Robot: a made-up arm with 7 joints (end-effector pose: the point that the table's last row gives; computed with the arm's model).
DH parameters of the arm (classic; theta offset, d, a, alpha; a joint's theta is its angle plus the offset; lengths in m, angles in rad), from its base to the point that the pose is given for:
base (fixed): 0 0.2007 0.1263 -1.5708
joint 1: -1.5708 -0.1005 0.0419 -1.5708
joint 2: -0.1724 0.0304 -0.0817 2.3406
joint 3: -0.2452 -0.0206 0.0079 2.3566
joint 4: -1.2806 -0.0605 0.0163 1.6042
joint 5: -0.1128 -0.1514 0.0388 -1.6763
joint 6: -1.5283 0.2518 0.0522 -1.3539
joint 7: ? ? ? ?
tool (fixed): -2.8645 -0.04 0 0
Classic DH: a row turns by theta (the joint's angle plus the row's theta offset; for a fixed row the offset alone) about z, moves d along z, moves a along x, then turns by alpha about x.
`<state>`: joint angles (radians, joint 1 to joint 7).
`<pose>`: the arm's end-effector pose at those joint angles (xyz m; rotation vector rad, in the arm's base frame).
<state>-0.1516 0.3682 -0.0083 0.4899 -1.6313 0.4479 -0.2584</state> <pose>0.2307 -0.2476 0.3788 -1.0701 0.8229 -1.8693</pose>
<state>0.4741 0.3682 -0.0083 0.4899 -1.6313 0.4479 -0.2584</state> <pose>0.3153 -0.2476 0.2839 -1.6886 1.1636 -1.5357</pose>
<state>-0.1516 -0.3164 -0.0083 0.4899 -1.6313 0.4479 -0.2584</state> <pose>0.2207 -0.1396 0.4444 -1.4440 0.2312 -2.3061</pose>
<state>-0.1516 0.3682 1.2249 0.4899 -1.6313 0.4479 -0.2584</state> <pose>0.4046 -0.0688 0.2975 -2.5163 0.3665 -1.7105</pose>
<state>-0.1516 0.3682 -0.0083 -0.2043 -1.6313 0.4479 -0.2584</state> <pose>0.3743 -0.2074 0.2976 -1.7553 0.9506 -1.3367</pose>
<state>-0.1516 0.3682 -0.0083 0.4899 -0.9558 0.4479 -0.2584</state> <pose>0.1835 -0.3149 0.2299 -0.7580 1.5614 -1.5831</pose>
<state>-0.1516 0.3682 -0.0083 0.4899 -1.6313 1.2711 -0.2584</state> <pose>0.3121 -0.0871 0.3773 -0.9013 0.4723 -1.1293</pose>
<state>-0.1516 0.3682 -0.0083 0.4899 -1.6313 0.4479 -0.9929</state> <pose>0.2318 -0.2234 0.3482 -0.1987 1.0552 -2.0682</pose>
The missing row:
joint 7: 0.8216 -0.2453 -0.0389 1.8889
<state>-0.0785 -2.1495 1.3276 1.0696 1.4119 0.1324 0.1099</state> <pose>-0.1440 -0.2571 0.3021 0.2532 0.3785 -3.0302</pose>
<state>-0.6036 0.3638 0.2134 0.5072 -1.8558 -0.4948 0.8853</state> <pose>-0.0224 -0.2115 0.5238 1.9761 -0.8856 1.9905</pose>
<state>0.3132 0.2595 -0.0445 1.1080 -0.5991 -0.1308 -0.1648</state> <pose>-0.0377 -0.3138 0.1489 -0.6845 2.2847 -1.7250</pose>
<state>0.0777 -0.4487 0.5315 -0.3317 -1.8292 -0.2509 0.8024</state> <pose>0.5286 -0.0906 0.2742 1.8651 -0.0672 -0.0785</pose>
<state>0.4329 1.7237 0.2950 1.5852 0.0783 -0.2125 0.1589</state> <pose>-0.0360 0.1768 0.1179 0.5059 2.5965 0.5622</pose>
